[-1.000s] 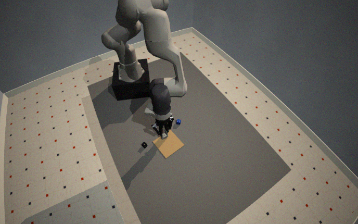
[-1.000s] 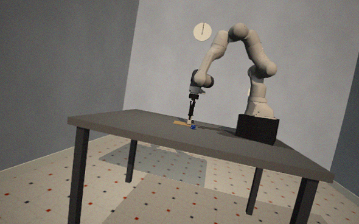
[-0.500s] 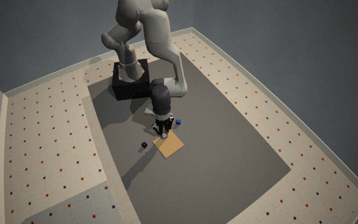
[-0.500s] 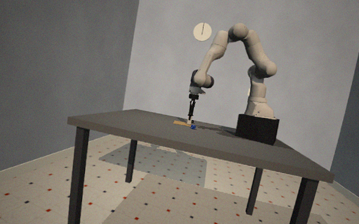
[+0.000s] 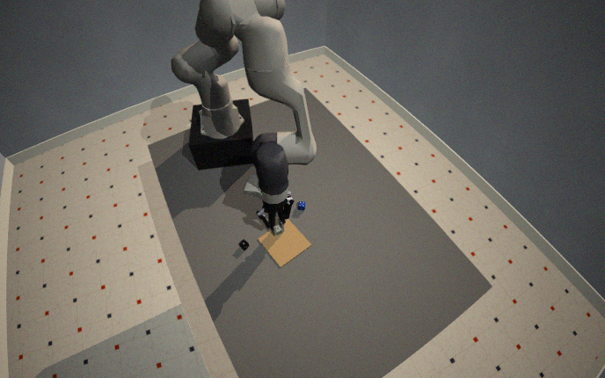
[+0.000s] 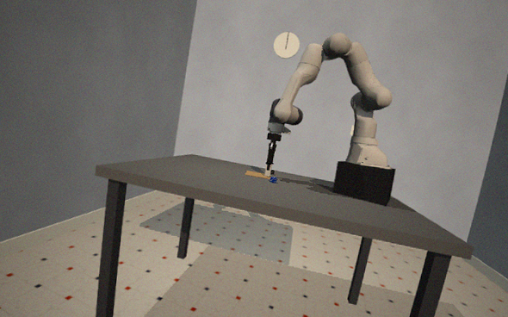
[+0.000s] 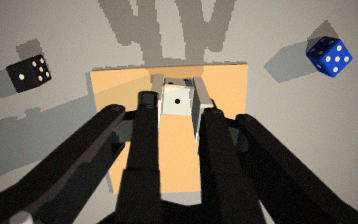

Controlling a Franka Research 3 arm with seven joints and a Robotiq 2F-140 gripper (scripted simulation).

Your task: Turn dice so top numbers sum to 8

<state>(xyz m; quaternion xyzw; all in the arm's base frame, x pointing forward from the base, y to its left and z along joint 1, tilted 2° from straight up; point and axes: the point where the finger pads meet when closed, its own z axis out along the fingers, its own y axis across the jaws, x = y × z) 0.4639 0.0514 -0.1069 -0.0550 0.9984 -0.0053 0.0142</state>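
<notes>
The white die lies 20 mm below my hand. Round my hand: blue die: 60 mm behind, 130 mm to the left, 30 mm below; then black die: 10 mm ahead, 130 mm to the right, 30 mm below; then tan mat: 50 mm ahead, 10 mm to the left, 40 mm below.
</notes>
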